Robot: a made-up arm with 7 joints.
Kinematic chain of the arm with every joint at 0, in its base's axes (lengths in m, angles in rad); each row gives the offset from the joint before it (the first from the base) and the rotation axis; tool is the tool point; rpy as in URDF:
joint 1: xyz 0 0 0.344 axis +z
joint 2: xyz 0 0 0 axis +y
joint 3: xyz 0 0 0.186 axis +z
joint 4: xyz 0.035 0 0 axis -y
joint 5: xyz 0.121 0 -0.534 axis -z
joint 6: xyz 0 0 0 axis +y
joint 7: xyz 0.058 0 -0.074 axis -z
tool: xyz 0 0 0 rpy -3.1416 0 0
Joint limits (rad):
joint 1: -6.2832..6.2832
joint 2: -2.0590..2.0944
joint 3: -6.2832..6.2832
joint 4: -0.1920..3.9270
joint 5: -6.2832..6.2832
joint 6: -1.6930..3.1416
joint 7: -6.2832..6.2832
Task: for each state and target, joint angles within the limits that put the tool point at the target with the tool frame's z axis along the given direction. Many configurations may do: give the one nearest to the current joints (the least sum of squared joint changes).
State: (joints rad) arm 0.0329 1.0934 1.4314 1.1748 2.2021 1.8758 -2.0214
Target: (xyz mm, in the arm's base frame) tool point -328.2 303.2 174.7 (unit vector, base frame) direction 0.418 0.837 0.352
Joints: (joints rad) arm 0.1865 1.3927 1.0971 0.2809 2.4683 2.0293 -2.0214
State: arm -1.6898 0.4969 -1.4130 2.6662 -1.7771 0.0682 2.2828
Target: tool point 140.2 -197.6 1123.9 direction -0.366 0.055 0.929
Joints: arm -1.3592 0.3382 -1.0362 3.1732 -1.3824 0.5914 2.2828
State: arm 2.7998 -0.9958 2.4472 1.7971 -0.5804 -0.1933 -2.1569
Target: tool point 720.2 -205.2 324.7 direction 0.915 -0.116 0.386
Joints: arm 2.9872 -1.0995 2.8734 2.1405 -0.0558 -0.9365 -2.1569
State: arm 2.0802 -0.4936 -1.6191 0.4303 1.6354 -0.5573 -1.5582
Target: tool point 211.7 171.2 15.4 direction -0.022 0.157 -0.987
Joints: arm 1.5917 -0.7255 -1.6007 0.1490 1.8042 -0.5855 -1.5582
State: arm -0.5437 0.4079 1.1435 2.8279 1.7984 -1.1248 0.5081
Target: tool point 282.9 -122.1 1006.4 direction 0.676 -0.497 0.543
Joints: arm 0.1755 0.5863 0.4316 3.4029 1.7499 -0.6923 0.5081
